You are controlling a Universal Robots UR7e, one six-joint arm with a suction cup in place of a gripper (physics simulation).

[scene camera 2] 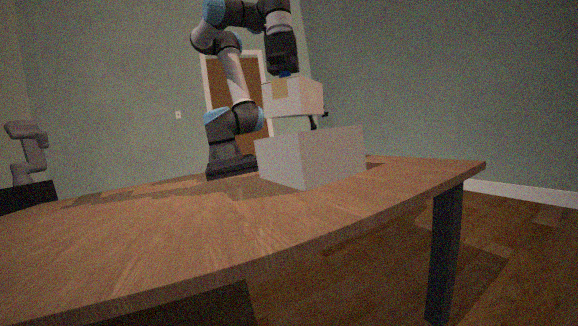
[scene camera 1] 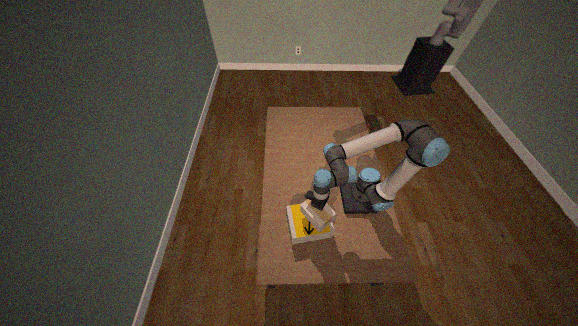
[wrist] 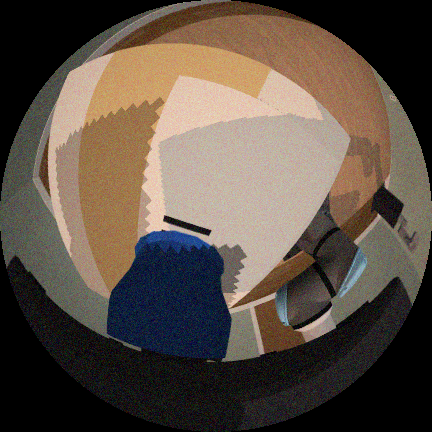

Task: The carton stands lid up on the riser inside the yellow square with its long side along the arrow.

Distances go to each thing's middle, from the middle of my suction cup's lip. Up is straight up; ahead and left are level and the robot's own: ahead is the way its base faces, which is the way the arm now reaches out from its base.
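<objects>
My suction cup is 2 cm to the right of the carton [scene camera 2: 294, 96], 1 cm short of it and 6 cm above it. As for the riser [scene camera 2: 306, 160], it's 1 cm to the left of my suction cup, 4 cm ahead of it and 22 cm below it. Going by their middles, the carton is the nearest to my suction cup of the things named here.
</objects>
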